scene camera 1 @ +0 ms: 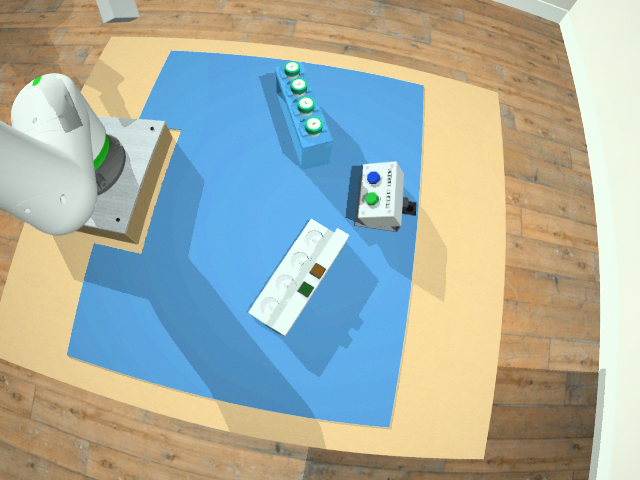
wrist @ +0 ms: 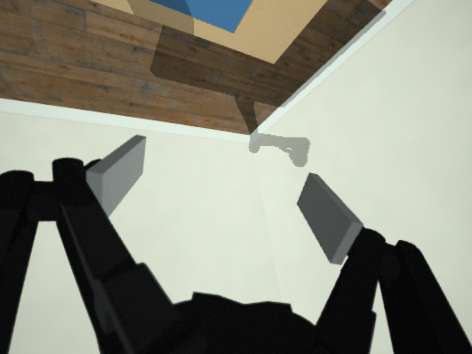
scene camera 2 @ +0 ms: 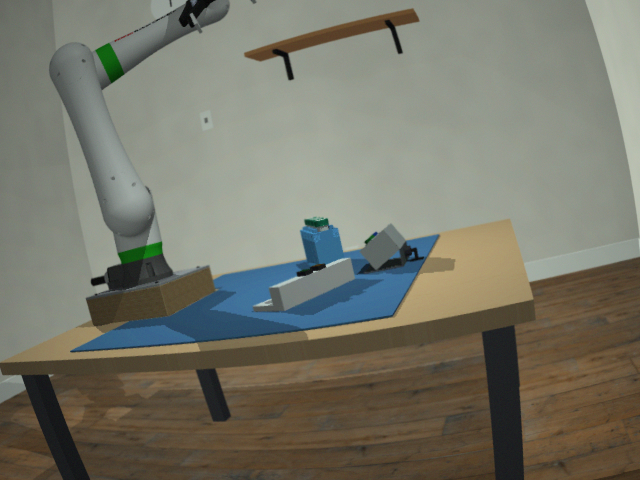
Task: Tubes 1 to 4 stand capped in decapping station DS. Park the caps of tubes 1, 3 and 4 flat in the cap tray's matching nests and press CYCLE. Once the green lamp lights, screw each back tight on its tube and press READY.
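Pixels of known places: gripper, fingertip midpoint: [wrist: 227, 172] [scene camera 2: 225, 13]; arm's base, link origin: [scene camera 1: 95, 166] [scene camera 2: 147, 281].
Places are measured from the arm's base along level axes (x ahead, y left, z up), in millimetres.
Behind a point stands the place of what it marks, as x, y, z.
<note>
Decapping station DS [scene camera 1: 316, 153] {468, 78, -11} [scene camera 2: 324, 246] {460, 74, -8} is a blue block at the back of the mat. Green caps with white tops [scene camera 1: 292, 68] {395, 245, 52} [scene camera 1: 298, 86] {415, 196, 52} [scene camera 1: 305, 104] {435, 151, 53} [scene camera 1: 313, 125] {456, 103, 52} sit on its tubes in a row; which number is which cannot be told. The white cap tray [scene camera 1: 276, 325] {436, -260, -24} [scene camera 2: 313, 286] {492, -195, -48} has empty round nests. Its raised strip bears an amber-brown lamp [scene camera 1: 317, 270] {497, -154, -16} and a dark green lamp [scene camera 1: 305, 289] {479, -191, -16}, both looking unlit. The button box [scene camera 1: 385, 210] {608, -32, 6} [scene camera 2: 383, 248] {614, -44, -23} has a blue button [scene camera 1: 373, 177] {582, 35, 1} and a green button [scene camera 1: 371, 198] {581, -9, 1}. My gripper [wrist: 227, 172] {415, -138, 562} is open and empty, high above the table.
The blue mat [scene camera 1: 232, 170] {296, 48, -69} [scene camera 2: 237, 328] {392, -364, -69} lies on the wooden table [scene camera 1: 460, 232] {794, -24, -72} [scene camera 2: 480, 279] {810, -308, -72}. The arm's base plate [scene camera 1: 135, 170] {104, -4, 2} is at the left. A wall shelf [scene camera 2: 330, 35] hangs behind. The wrist view faces a room corner, with the table's corner at the top.
</note>
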